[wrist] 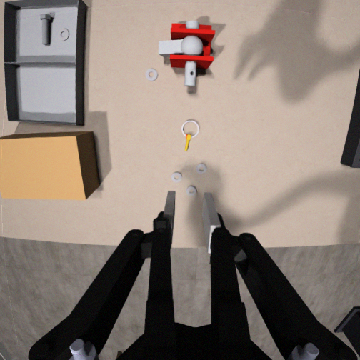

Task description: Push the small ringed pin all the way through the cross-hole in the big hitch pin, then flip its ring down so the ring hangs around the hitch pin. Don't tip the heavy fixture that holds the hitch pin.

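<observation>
The small ringed pin (pixel 188 142) has a yellow shaft and a white ring, and lies on the table top in the middle of the wrist view, its ring towards the fixture. The big grey hitch pin (pixel 190 75) sticks out of the red fixture (pixel 192 62) at the upper middle; its dark cross-hole shows near the free end, with no pin in it. The fixture stands upright. My gripper (pixel 188 202) is open, with a gap between its fingers and nothing in it. It is above the table, nearer the front edge than the ringed pin.
Grey washers (pixel 201 168) (pixel 176 177) (pixel 192 190) lie near the fingertips, another washer (pixel 151 74) left of the fixture. A divided tray (pixel 80 90) holding a bolt (pixel 46 30) is at upper left, an orange-tan block (pixel 42 167) below it. A dark object (pixel 353 135) is at the right edge.
</observation>
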